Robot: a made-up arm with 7 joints.
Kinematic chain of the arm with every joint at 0, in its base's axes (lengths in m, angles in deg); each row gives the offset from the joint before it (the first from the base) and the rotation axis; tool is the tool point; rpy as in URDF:
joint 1: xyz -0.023 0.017 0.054 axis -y
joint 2: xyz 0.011 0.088 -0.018 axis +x
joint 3: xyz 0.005 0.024 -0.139 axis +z
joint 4: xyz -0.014 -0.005 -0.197 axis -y
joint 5: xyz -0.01 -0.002 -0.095 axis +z
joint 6: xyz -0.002 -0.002 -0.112 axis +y
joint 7: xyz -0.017 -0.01 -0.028 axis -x
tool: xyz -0.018 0.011 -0.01 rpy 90 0 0
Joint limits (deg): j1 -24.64..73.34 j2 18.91..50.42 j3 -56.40..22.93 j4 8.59..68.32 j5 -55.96..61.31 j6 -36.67..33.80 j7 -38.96..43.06
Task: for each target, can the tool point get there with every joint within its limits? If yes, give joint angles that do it. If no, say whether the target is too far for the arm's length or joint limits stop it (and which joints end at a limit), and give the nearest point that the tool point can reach.
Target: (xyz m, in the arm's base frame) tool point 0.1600 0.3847 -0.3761
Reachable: yes | joints 0.44 31.49 4.08 59.75 10.79 8.82 -19.45
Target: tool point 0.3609 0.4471 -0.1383
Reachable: yes | joints 40.23 40.08 -1.96 58.23 -13.83 20.67 17.02
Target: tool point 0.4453 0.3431 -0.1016
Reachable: yes | joints 52.29 25.70 -3.65 56.47 -13.99 16.52 -22.59
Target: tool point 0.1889 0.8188 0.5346
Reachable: no: too far | nearest point 0.2516 0.5271 0.1969 | short by 0.451 m
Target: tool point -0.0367 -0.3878 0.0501
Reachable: no: joint limits stop it (at a limit: joint 1, joint 2, joint 3, joint 4, joint 5, joint 6, joint 7) | nearest point -0.1086 0.0802 -0.4422 | short by 0.683 m
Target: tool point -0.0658 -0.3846 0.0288
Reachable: no: joint limits stop it (at a limit: joint 1, joint 2, joint 3, joint 4, joint 5, joint 6, joint 7) | nearest point -0.1086 0.0802 -0.4422 | short by 0.663 m
